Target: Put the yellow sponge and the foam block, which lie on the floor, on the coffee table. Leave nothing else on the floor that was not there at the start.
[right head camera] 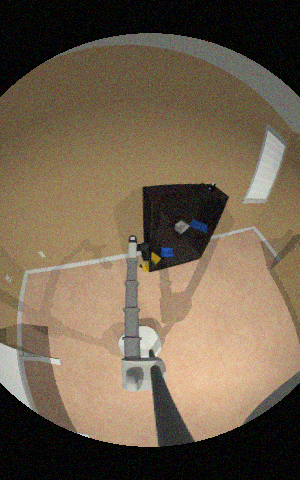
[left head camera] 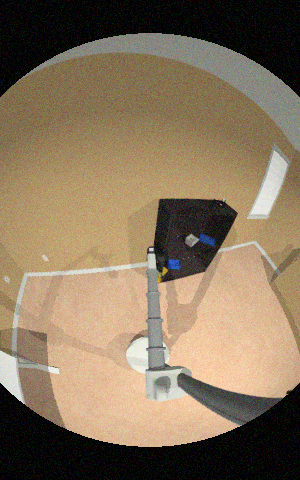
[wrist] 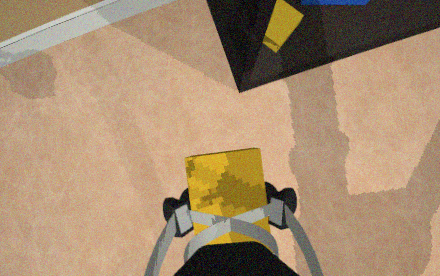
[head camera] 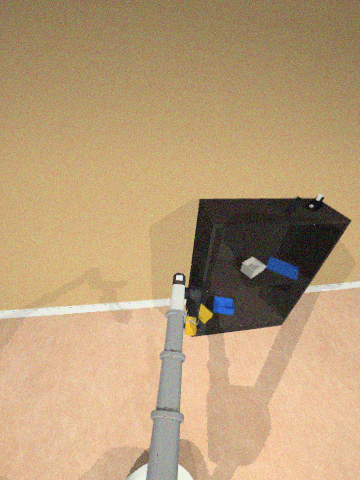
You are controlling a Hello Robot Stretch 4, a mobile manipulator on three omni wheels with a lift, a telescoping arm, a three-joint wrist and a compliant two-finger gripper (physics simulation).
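Frame: origin at the robot's base, x back, y left, z down, level; metres.
Seen in the pictures: gripper, fingertip midpoint: (right head camera: 145, 266) (wrist: 229, 200) (head camera: 190, 327); robot's base at its link origin: (right head camera: 140, 342) (left head camera: 146, 353).
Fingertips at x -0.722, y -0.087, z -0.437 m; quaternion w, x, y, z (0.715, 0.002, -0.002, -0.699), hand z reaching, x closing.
Pixels of each thing's top centre, then the offset from my fingertips to it. "pt": a spot on its surface instead.
- yellow sponge at its top centre: (wrist: 229, 209) (head camera: 190, 323) (right head camera: 145, 264) (left head camera: 156, 275) dx -0.002, dy +0.000, dz -0.043 m
- yellow piece at its top centre: (wrist: 266, 11) (head camera: 202, 311) (right head camera: 153, 256) (left head camera: 161, 268) dx -0.335, dy -0.123, dz +0.320 m
- blue box at its top centre: (head camera: 224, 302) (right head camera: 166, 250) (left head camera: 173, 262) dx -0.411, dy -0.301, dz +0.290 m
- grey box at a spot on its surface: (head camera: 253, 267) (left head camera: 191, 239) pt dx -0.420, dy -0.429, dz -0.127 m
- flat blue thing at its top centre: (head camera: 282, 267) (right head camera: 198, 225) (left head camera: 206, 238) dx -0.452, dy -0.651, dz -0.123 m
- white thing at its top centre: (head camera: 319, 195) dx -0.496, dy -0.683, dz -0.665 m
My gripper (head camera: 191, 321) (wrist: 229, 200) is shut on the yellow sponge (head camera: 190, 328) (left head camera: 159, 280) (right head camera: 145, 268) (wrist: 227, 175), a yellow block between both fingertips. In the wrist view it hangs over the floor, short of the near corner of the black coffee table (head camera: 250, 312) (left head camera: 185, 215) (right head camera: 172, 202) (wrist: 310, 55). In the head view it overlaps that corner. Another yellow piece (head camera: 205, 313) (left head camera: 164, 271) (right head camera: 155, 258) (wrist: 285, 22) lies on the table near this corner. I cannot tell whether it is the foam block. The gripper's arm hides some floor.
On the table are a blue box (head camera: 223, 305) (left head camera: 173, 264) (right head camera: 167, 252), a grey box (head camera: 253, 267) (left head camera: 191, 240), a flat blue thing (head camera: 282, 268) (left head camera: 207, 240) and a small black and white thing (head camera: 314, 204) at the far corner. A wall stands behind the table.
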